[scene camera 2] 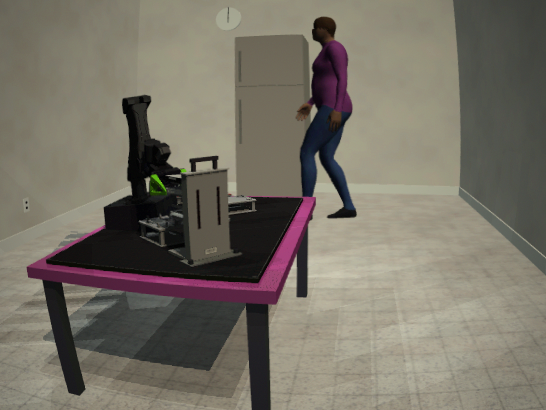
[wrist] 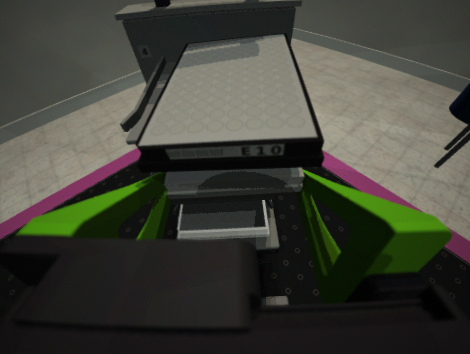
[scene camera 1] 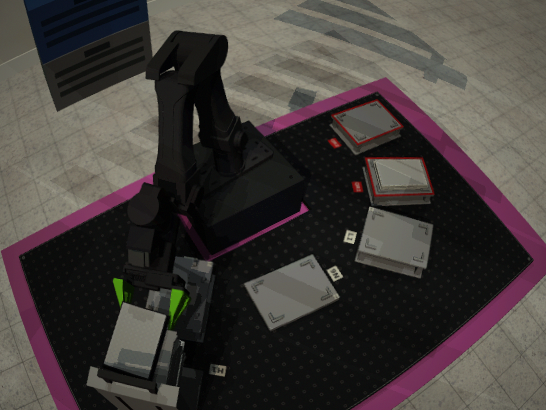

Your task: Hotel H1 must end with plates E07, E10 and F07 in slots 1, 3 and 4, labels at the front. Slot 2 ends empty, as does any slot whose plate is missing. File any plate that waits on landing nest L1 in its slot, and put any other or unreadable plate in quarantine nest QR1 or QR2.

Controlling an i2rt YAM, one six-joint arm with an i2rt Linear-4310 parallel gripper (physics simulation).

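Frame: origin at the arm's base, x left, y back, z up, level; millimetres.
Seen in the pictures: gripper, fingertip midpoint: (wrist: 234, 177) (scene camera 1: 146, 328); arm's base, link origin: (scene camera 2: 140, 198) (scene camera 1: 229, 168).
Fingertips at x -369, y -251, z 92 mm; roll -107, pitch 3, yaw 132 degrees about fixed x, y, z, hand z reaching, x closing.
Offsets run from my fingertips to a thing's top centre. "*": to the spot under its first point.
Hotel H1 (scene camera 1: 165, 396) (scene camera 2: 207, 215) (wrist: 210, 30) stands at the near left. Plate E10 @(dx -32, dy -28, dz +53 mm) (scene camera 1: 135, 340) (wrist: 230, 95) lies level in it, below the mark 4, label facing the wrist camera; no plate shows above it. My gripper (scene camera 1: 146, 310) (wrist: 234, 177) is shut on a pale plate @(dx -36, dy -35, dz +18 mm) (wrist: 235, 183), its fingers on the two sides. The plate is level, partly under E10 and shaded by it; no label can be read on its near edge. Its exact slot height cannot be told. A white-edged rectangular thing @(dx -26, dy -45, dz -61 mm) (wrist: 223, 231) shows lower down, unclear. Landing nest L1 @(dx +564, dy -99, dz -129 mm) (scene camera 1: 397, 240) is empty.
One red-rimmed quarantine nest @(* dx +649, dy +66, dz -180 mm) (scene camera 1: 369, 184) holds a pale plate @(dx +708, dy +20, dz -131 mm) (scene camera 1: 401, 175); the other @(dx +783, dy +201, dz -139 mm) (scene camera 1: 367, 122) is empty. Nest N6 @(dx +312, dy -34, dz -167 mm) (scene camera 1: 292, 292) is empty. Another nest @(dx +111, dy +86, dz -109 mm) (scene camera 1: 197, 305) stands close beside the hotel, under the arm. A person (scene camera 2: 330, 85) is beyond the table.
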